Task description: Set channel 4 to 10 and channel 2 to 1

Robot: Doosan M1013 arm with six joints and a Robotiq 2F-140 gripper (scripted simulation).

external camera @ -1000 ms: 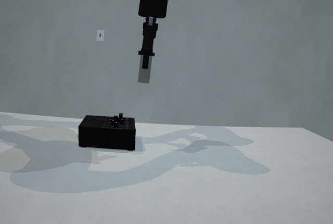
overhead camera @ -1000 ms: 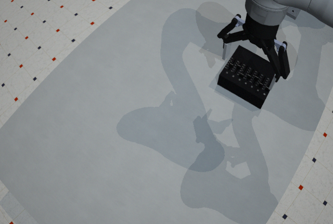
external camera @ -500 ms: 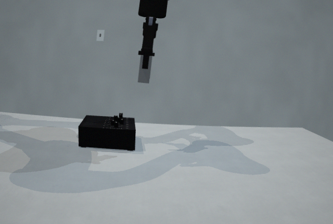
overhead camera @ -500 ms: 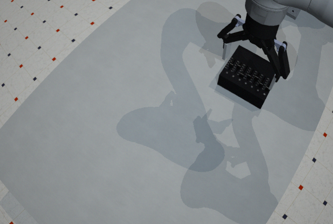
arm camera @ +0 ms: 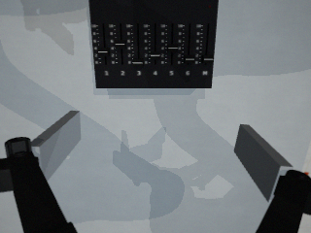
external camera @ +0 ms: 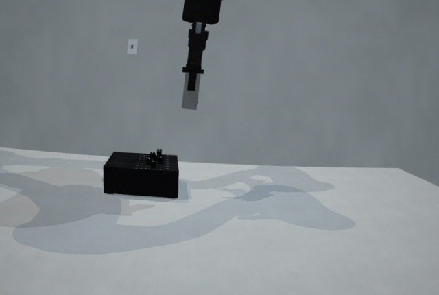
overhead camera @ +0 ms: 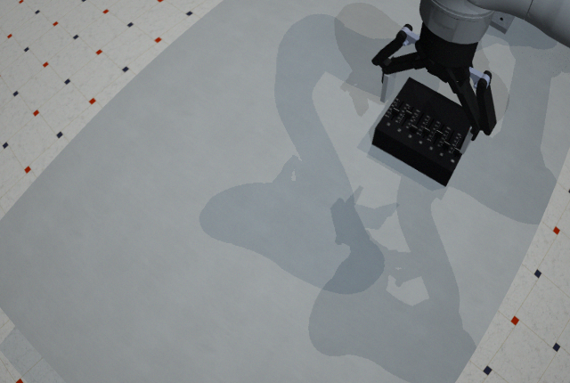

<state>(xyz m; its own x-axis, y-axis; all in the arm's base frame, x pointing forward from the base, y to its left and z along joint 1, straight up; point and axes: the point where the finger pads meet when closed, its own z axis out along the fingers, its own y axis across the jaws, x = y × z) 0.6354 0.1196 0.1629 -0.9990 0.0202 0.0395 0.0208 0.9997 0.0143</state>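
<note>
Now: the channel 2 fader cap 70 mm behind my hand, 50 mm to the right of it and 110 mm below it. From my hand the other things lie so: channel 5 fader cap 70 mm behind, 10 mm to the left, 110 mm below; then channel 4 fader cap 60 mm behind, 10 mm to the right, 110 mm below; then channel 1 fader cap 60 mm behind, 70 mm to the right, 110 mm below.
</note>
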